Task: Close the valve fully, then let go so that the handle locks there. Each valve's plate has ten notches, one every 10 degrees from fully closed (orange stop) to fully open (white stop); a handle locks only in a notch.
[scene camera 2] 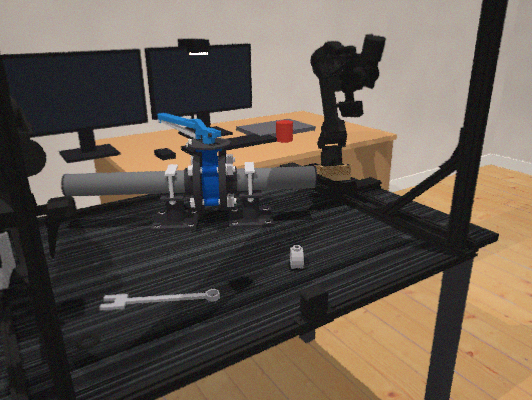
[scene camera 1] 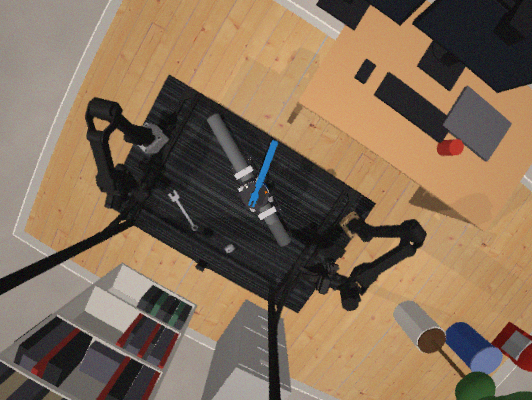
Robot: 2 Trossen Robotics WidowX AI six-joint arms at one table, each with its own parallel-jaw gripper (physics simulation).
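Places are measured from the left arm's base along level axes (x back, y up, z left), in metres.
Pixels of known places: left gripper, fingertip midpoint: [scene camera 1: 139,184]; right gripper, fingertip midpoint: [scene camera 2: 331,90] [scene camera 1: 299,270]; left arm's base at its link origin: [scene camera 1: 146,137]; right arm's base at its link origin: [scene camera 2: 332,165] [scene camera 1: 353,225].
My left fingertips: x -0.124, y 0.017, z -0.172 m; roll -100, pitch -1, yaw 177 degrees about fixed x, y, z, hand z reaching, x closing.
For each thing: its top centre in the pictures, then the offset to it from my left fingertips. "*": a spot on its surface instead. Level surfaces: height alone.
- grey pipe at its top centre: [scene camera 2: 125,172] [scene camera 1: 229,148] dy +0.015, dx -0.182, dz +0.411 m
- orange stop at a spot on its surface: [scene camera 1: 266,192] * dy +0.102, dx -0.421, dz +0.399 m
- light grey wrench at its top centre: [scene camera 2: 161,295] [scene camera 1: 183,211] dy -0.119, dx -0.218, dz +0.004 m
- small white block at its top centre: [scene camera 2: 296,246] [scene camera 1: 228,250] dy -0.080, dx -0.521, dz +0.038 m
- table at its surface level: dy -0.131 m
The valve [scene camera 1: 262,190] [scene camera 2: 211,175] sits in a grey pipe [scene camera 1: 227,142] [scene camera 2: 117,183] on the black table. Its blue handle [scene camera 1: 265,168] [scene camera 2: 182,122] slants across, neither in line with the pipe nor square to it. In scene camera 1 a small orange mark, the orange stop [scene camera 1: 266,192], shows just right of the handle, apart from it; the notch is too small to read. My left gripper [scene camera 1: 134,192] is open and empty at the table's left end, partly hidden by the frame. My right gripper [scene camera 1: 324,278] is open and empty near the right end, away from the handle.
A light grey wrench [scene camera 1: 184,211] [scene camera 2: 165,298] and a small white block [scene camera 1: 229,248] [scene camera 2: 297,258] lie on the table [scene camera 2: 260,280]. White clamps [scene camera 1: 244,173] [scene camera 2: 249,169] hold the pipe. Dark frame posts [scene camera 2: 462,130] stand at the table's ends. A desk with monitors [scene camera 2: 200,82] stands behind.
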